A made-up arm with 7 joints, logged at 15 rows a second.
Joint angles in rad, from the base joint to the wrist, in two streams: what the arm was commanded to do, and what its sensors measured. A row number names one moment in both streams.
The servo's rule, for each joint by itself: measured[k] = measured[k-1] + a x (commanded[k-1-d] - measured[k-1]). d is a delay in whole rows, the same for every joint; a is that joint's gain. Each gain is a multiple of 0.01, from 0.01 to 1. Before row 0 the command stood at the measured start. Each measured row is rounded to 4 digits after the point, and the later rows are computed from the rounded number. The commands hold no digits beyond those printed.
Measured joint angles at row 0:
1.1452 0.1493 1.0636 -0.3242 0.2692 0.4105 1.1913
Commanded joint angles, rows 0 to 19:
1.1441 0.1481 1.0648 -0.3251 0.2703 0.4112 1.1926
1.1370 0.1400 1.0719 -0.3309 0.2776 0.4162 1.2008
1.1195 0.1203 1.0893 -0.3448 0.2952 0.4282 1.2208
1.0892 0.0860 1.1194 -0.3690 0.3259 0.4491 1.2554
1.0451 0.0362 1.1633 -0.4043 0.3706 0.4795 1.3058
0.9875 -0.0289 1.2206 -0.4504 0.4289 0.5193 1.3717
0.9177 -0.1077 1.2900 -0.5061 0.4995 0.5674 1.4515
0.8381 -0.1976 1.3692 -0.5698 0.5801 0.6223 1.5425
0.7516 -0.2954 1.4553 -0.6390 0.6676 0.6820 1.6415
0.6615 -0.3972 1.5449 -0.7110 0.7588 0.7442 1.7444
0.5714 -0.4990 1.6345 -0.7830 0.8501 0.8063 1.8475
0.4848 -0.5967 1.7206 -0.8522 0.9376 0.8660 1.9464
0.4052 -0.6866 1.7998 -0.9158 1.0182 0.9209 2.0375
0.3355 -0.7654 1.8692 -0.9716 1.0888 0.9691 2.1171
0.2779 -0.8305 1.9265 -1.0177 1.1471 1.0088 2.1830
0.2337 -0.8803 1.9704 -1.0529 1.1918 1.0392 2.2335
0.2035 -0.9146 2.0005 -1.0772 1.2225 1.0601 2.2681
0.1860 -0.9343 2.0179 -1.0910 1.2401 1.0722 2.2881
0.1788 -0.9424 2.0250 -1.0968 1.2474 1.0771 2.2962
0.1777 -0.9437 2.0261 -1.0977 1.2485 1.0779 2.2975
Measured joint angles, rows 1 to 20:
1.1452 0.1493 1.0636 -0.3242 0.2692 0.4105 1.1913
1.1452 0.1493 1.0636 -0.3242 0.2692 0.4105 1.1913
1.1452 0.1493 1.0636 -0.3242 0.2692 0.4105 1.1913
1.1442 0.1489 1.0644 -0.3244 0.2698 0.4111 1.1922
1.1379 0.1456 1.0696 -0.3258 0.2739 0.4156 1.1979
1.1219 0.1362 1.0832 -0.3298 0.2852 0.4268 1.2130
1.0935 0.1176 1.1082 -0.3380 0.3068 0.4466 1.2410
1.0514 0.0875 1.1462 -0.3519 0.3406 0.4759 1.2838
0.9958 0.0444 1.1975 -0.3726 0.3874 0.5145 1.3418
0.9279 -0.0119 1.2613 -0.4006 0.4468 0.5616 1.4142
0.8498 -0.0806 1.3358 -0.4361 0.5174 0.6156 1.4989
0.7644 -0.1601 1.4183 -0.4787 0.5970 0.6747 1.5930
0.6749 -0.2478 1.5057 -0.5275 0.6828 0.7366 1.6929
0.5849 -0.3407 1.5946 -0.5812 0.7715 0.7986 1.7949
0.4978 -0.4354 1.6815 -0.6381 0.8595 0.8586 1.8949
0.4172 -0.5283 1.7631 -0.6964 0.9436 0.9140 1.9890
0.3461 -0.6160 1.8363 -0.7542 1.0206 0.9630 2.0735
0.2868 -0.6954 1.8985 -0.8095 1.0876 1.0038 2.1458
0.2406 -0.7638 1.9481 -0.8606 1.1428 1.0353 2.2037
0.2083 -0.8196 1.9843 -0.9061 1.1850 1.0574 2.2462
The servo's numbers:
d 3
a 0.87 0.37 0.69 0.21 0.53 0.89 0.66

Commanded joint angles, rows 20 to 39:
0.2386 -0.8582 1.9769 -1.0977 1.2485 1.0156 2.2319
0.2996 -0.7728 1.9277 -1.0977 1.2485 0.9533 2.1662
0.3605 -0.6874 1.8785 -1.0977 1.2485 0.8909 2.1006
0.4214 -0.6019 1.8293 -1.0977 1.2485 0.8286 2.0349
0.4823 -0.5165 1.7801 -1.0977 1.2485 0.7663 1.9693
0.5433 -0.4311 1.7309 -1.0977 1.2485 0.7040 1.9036
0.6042 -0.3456 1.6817 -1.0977 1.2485 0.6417 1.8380
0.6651 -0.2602 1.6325 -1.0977 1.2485 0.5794 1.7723
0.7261 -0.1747 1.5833 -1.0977 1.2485 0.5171 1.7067
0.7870 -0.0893 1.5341 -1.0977 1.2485 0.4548 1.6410
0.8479 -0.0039 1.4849 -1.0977 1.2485 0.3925 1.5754
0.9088 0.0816 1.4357 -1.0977 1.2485 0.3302 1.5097
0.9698 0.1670 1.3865 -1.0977 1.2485 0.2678 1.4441
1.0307 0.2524 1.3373 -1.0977 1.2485 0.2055 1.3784
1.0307 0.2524 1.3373 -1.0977 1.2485 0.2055 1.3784
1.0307 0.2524 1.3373 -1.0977 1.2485 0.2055 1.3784
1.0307 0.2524 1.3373 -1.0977 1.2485 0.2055 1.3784
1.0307 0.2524 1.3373 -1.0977 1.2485 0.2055 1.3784
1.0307 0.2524 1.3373 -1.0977 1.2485 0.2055 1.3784
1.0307 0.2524 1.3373 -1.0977 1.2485 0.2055 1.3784
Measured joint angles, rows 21 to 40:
0.1889 -0.8620 2.0075 -0.9449 1.2142 1.0706 2.2739
0.1801 -0.8917 2.0196 -0.9768 1.2318 1.0764 2.2886
0.1780 -0.9109 2.0241 -1.0022 1.2407 1.0777 2.2945
0.2307 -0.8914 1.9915 -1.0223 1.2448 1.0224 2.2532
0.2906 -0.8475 1.9475 -1.0381 1.2468 0.9609 2.1958
0.3514 -0.7883 1.8999 -1.0506 1.2477 0.8986 2.1330
0.4123 -0.7193 1.8512 -1.0605 1.2481 0.8363 2.0683
0.4732 -0.6443 1.8021 -1.0683 1.2483 0.7740 2.0030
0.5342 -0.5654 1.7530 -1.0745 1.2484 0.7117 1.9374
0.5951 -0.4841 1.7038 -1.0794 1.2485 0.6494 1.8718
0.6560 -0.4013 1.6546 -1.0832 1.2485 0.5871 1.8061
0.7170 -0.3175 1.6054 -1.0862 1.2485 0.5248 1.7405
0.7779 -0.2331 1.5562 -1.0886 1.2485 0.4625 1.6748
0.8388 -0.1483 1.5070 -1.0905 1.2485 0.4002 1.6092
0.8997 -0.0632 1.4578 -1.0920 1.2485 0.3379 1.5435
0.9607 0.0220 1.4086 -1.0932 1.2485 0.2755 1.4779
1.0216 0.1072 1.3594 -1.0941 1.2485 0.2132 1.4122
1.0295 0.1609 1.3442 -1.0949 1.2485 0.2063 1.3899
1.0305 0.1948 1.3394 -1.0955 1.2485 0.2056 1.3823
1.0307 0.2161 1.3380 -1.0960 1.2485 0.2055 1.3797

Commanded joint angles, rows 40 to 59:
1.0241 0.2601 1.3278 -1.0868 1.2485 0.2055 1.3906
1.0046 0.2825 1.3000 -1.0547 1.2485 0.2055 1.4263
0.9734 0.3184 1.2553 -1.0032 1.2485 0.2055 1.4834
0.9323 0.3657 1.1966 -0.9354 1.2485 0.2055 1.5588
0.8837 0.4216 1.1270 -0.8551 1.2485 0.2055 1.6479
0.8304 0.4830 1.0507 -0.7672 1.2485 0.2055 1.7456
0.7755 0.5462 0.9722 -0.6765 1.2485 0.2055 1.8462
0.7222 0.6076 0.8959 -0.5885 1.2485 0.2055 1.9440
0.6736 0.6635 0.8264 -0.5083 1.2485 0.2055 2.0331
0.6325 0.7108 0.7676 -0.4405 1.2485 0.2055 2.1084
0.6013 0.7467 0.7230 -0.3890 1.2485 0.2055 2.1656
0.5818 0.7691 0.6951 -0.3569 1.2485 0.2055 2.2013
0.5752 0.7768 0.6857 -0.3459 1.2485 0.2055 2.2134
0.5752 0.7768 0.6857 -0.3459 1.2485 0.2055 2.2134
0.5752 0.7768 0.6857 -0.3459 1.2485 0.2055 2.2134
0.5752 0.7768 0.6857 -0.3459 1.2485 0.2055 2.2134
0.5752 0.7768 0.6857 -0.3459 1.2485 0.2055 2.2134
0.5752 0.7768 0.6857 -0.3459 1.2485 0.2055 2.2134
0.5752 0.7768 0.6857 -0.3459 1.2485 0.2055 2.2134
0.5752 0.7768 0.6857 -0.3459 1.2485 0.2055 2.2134
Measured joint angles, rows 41 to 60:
1.0307 0.2295 1.3375 -1.0964 1.2485 0.2055 1.3788
1.0307 0.2380 1.3374 -1.0967 1.2485 0.2055 1.3785
1.0307 0.2433 1.3373 -1.0969 1.2485 0.2055 1.3784
1.0250 0.2495 1.3307 -1.0948 1.2485 0.2055 1.3865
1.0073 0.2617 1.3095 -1.0864 1.2485 0.2055 1.4128
0.9778 0.2827 1.2721 -1.0689 1.2485 0.2055 1.4594
0.9382 0.3134 1.2200 -1.0409 1.2485 0.2055 1.5250
0.8908 0.3534 1.1558 -1.0019 1.2485 0.2055 1.6061
0.8383 0.4014 1.0833 -0.9526 1.2485 0.2055 1.6982
0.7837 0.4550 1.0066 -0.8946 1.2485 0.2055 1.7959
0.7302 0.5115 0.9302 -0.8303 1.2485 0.2055 1.8936
0.6810 0.5677 0.8586 -0.7627 1.2485 0.2055 1.9857
0.6388 0.6206 0.7958 -0.6950 1.2485 0.2055 2.0667
0.6062 0.6673 0.7456 -0.6307 1.2485 0.2055 2.1320
0.5850 0.7050 0.7108 -0.5732 1.2485 0.2055 2.1777
0.5765 0.7316 0.6935 -0.5255 1.2485 0.2055 2.2013
0.5754 0.7483 0.6881 -0.4878 1.2485 0.2055 2.2093
0.5752 0.7588 0.6864 -0.4580 1.2485 0.2055 2.2120
0.5752 0.7655 0.6859 -0.4345 1.2485 0.2055 2.2129
0.5752 0.7697 0.6858 -0.4159 1.2485 0.2055 2.2132

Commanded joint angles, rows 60 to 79:
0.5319 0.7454 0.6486 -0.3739 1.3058 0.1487 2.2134
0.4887 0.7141 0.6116 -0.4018 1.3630 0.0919 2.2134
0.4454 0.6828 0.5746 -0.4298 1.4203 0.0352 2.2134
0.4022 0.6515 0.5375 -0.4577 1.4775 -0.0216 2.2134
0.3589 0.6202 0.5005 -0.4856 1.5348 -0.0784 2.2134
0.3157 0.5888 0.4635 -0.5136 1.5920 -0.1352 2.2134
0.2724 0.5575 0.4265 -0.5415 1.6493 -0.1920 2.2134
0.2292 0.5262 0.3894 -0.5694 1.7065 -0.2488 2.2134
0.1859 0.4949 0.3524 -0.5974 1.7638 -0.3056 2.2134
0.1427 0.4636 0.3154 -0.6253 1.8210 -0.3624 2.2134
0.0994 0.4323 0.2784 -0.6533 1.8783 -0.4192 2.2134
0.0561 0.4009 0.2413 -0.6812 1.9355 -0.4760 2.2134
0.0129 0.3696 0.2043 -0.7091 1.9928 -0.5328 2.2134
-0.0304 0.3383 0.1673 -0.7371 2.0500 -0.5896 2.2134
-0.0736 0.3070 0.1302 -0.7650 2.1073 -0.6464 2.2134
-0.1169 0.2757 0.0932 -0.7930 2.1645 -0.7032 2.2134
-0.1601 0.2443 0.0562 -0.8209 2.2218 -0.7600 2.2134
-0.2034 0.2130 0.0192 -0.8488 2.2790 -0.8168 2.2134
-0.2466 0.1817 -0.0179 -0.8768 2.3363 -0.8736 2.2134
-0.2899 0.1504 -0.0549 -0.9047 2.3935 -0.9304 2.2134
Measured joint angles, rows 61 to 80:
0.5752 0.7723 0.6857 -0.4012 1.2485 0.2055 2.2133
0.5752 0.7740 0.6857 -0.3896 1.2485 0.2055 2.2134
0.5752 0.7750 0.6857 -0.3804 1.2485 0.2055 2.2134
0.5375 0.7640 0.6601 -0.3790 1.2789 0.1549 2.2134
0.4950 0.7455 0.6266 -0.3838 1.3235 0.0988 2.2134
0.4518 0.7223 0.5907 -0.3935 1.3748 0.0422 2.2134
0.4086 0.6961 0.5540 -0.4070 1.4292 -0.0146 2.2134
0.3654 0.6680 0.5171 -0.4235 1.4852 -0.0714 2.2134
0.3222 0.6387 0.4801 -0.4424 1.5418 -0.1282 2.2134
0.2789 0.6087 0.4431 -0.4632 1.5988 -0.1850 2.2134
0.2357 0.5782 0.4060 -0.4855 1.6559 -0.2418 2.2134
0.1924 0.5474 0.3690 -0.5090 1.7131 -0.2986 2.2134
0.1492 0.5164 0.3320 -0.5334 1.7703 -0.3554 2.2134
0.1059 0.4853 0.2950 -0.5586 1.8275 -0.4122 2.2134
0.0626 0.4541 0.2579 -0.5843 1.8847 -0.4690 2.2134
0.0194 0.4228 0.2209 -0.6105 1.9420 -0.5258 2.2134
-0.0239 0.3915 0.1839 -0.6371 1.9992 -0.5826 2.2134
-0.0671 0.3602 0.1468 -0.6640 2.0565 -0.6394 2.2134
-0.1104 0.3289 0.1098 -0.6911 2.1137 -0.6962 2.2134
-0.1536 0.2976 0.0728 -0.7184 2.1710 -0.7530 2.2134

